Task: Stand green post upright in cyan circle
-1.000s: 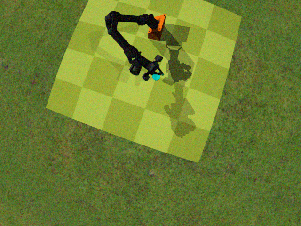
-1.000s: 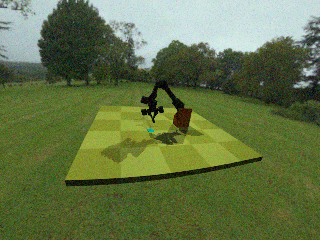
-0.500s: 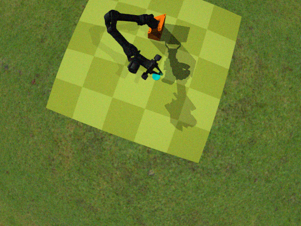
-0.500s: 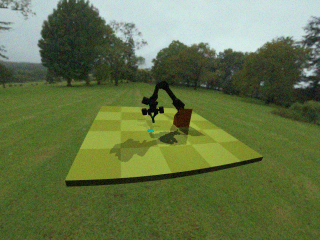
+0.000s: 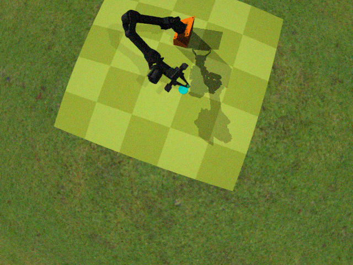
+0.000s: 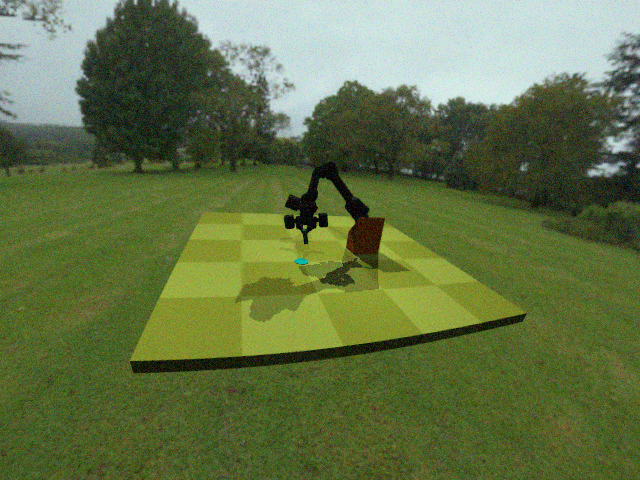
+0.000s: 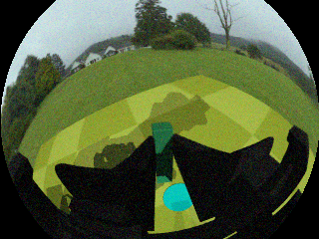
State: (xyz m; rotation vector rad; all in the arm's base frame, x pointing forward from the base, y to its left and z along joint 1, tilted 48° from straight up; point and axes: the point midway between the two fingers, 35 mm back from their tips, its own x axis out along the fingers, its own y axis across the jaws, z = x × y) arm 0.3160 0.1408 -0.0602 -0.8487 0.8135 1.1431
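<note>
The cyan circle is 2 cm to the right of my gripper tip and 14 cm below it. Also, from my gripper tip: green post (2 cm below).
</note>
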